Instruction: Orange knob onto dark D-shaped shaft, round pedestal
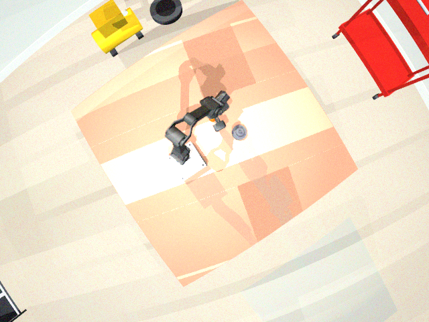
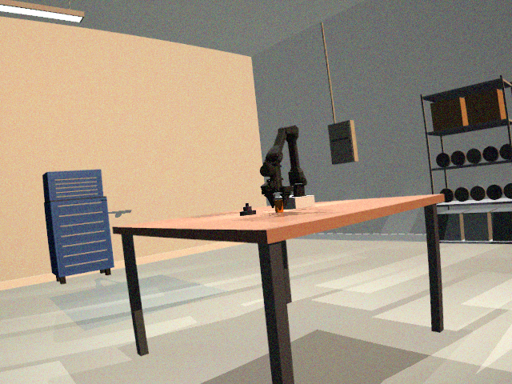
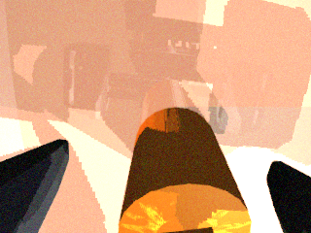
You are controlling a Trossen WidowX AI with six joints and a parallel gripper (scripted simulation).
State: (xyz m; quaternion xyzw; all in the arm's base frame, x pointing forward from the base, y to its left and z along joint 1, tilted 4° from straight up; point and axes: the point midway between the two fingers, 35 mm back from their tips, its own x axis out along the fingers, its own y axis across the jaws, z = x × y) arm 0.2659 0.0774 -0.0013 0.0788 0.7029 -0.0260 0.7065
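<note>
Right now my gripper tip is 10 mm below the orange knob.
</note>
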